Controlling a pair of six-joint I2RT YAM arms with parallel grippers.
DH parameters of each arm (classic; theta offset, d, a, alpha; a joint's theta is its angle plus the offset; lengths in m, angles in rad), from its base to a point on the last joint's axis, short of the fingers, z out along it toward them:
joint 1: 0 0.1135 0.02 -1.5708
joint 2: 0 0 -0.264 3.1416
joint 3: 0.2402 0 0.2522 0
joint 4: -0.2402 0 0.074 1.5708
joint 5: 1.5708 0 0 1.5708
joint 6: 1.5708 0.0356 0 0
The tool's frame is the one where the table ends.
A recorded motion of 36 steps. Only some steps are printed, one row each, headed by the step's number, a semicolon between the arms.
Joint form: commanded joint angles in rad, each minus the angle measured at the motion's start. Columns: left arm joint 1, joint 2, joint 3, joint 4, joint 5, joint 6; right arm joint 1, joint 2, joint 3, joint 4, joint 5, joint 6.
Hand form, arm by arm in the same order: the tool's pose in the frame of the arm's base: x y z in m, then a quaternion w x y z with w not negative. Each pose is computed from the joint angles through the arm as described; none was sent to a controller.
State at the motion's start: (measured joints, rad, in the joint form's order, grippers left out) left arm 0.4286 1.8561 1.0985 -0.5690 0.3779 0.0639; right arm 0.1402 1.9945 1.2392 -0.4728 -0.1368 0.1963
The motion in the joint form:
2: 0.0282 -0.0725 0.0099 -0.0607 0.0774 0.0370; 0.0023 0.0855 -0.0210 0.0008 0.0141 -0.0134
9: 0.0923 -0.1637 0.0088 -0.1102 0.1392 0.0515; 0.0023 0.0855 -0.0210 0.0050 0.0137 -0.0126
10: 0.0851 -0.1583 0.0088 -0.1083 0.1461 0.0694; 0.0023 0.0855 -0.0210 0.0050 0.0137 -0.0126
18: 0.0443 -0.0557 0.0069 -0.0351 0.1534 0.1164; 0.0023 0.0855 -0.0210 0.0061 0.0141 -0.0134
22: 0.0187 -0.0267 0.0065 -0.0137 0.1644 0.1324; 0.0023 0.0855 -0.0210 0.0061 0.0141 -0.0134
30: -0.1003 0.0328 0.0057 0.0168 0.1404 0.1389; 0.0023 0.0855 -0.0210 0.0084 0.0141 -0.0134
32: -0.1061 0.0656 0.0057 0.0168 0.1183 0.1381; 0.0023 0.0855 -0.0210 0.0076 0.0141 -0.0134
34: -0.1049 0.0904 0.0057 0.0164 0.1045 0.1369; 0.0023 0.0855 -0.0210 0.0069 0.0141 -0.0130
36: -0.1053 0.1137 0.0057 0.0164 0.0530 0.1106; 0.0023 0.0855 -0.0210 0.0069 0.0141 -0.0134
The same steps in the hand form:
2: 0.3051 0.1325 0.1630 0.18572 -0.14147 0.95565 -0.17952; 0.3749 0.0582 0.0909 0.10658 0.01278 0.99106 0.07919
9: 0.2872 0.1445 0.1902 0.21921 -0.15415 0.94372 -0.19384; 0.3754 0.0583 0.0910 0.10857 0.01302 0.99080 0.07975
10: 0.2888 0.1425 0.1888 0.21960 -0.14212 0.94498 -0.19643; 0.3754 0.0583 0.0910 0.10857 0.01302 0.99080 0.07975
18: 0.3062 0.1364 0.1589 0.20723 -0.10419 0.95100 -0.20445; 0.3755 0.0583 0.0910 0.10918 0.01261 0.99075 0.07959
22: 0.3127 0.1296 0.1504 0.20414 -0.08461 0.95200 -0.21183; 0.3755 0.0583 0.0910 0.10918 0.01261 0.99075 0.07959
30: 0.3300 0.0938 0.1316 0.17563 -0.03035 0.95999 -0.21599; 0.3757 0.0583 0.0911 0.11030 0.01254 0.99061 0.07977
32: 0.3308 0.0927 0.1206 0.15732 -0.03346 0.96422 -0.21075; 0.3756 0.0583 0.0910 0.10991 0.01256 0.99066 0.07971
34: 0.3306 0.0935 0.1123 0.14407 -0.03846 0.96676 -0.20770; 0.3756 0.0583 0.0910 0.10955 0.01278 0.99070 0.07968
36: 0.3301 0.0949 0.1040 0.12468 -0.05614 0.97255 -0.18826; 0.3756 0.0583 0.0910 0.10957 0.01259 0.99070 0.07965

